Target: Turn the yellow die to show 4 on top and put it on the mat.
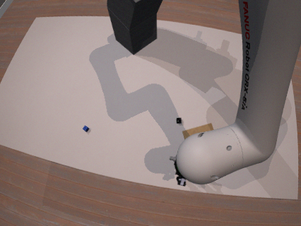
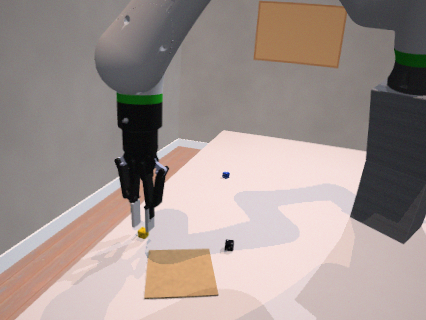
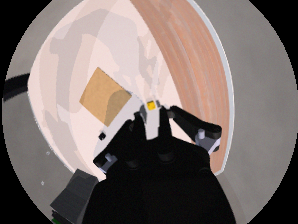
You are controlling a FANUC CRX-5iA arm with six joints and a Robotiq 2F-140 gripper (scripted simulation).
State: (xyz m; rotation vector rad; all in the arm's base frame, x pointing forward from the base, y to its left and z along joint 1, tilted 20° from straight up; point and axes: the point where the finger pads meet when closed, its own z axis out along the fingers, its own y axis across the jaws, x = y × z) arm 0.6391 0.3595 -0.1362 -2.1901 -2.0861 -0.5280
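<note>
Right now my hand is 50 mm above the yellow die. Round my hand: black die 210 mm behind, 50 mm to the right, 50 mm below; then blue die 440 mm to the right, 70 mm behind, 50 mm below; then brown mat 140 mm behind, 70 mm to the left, 60 mm below.
</note>
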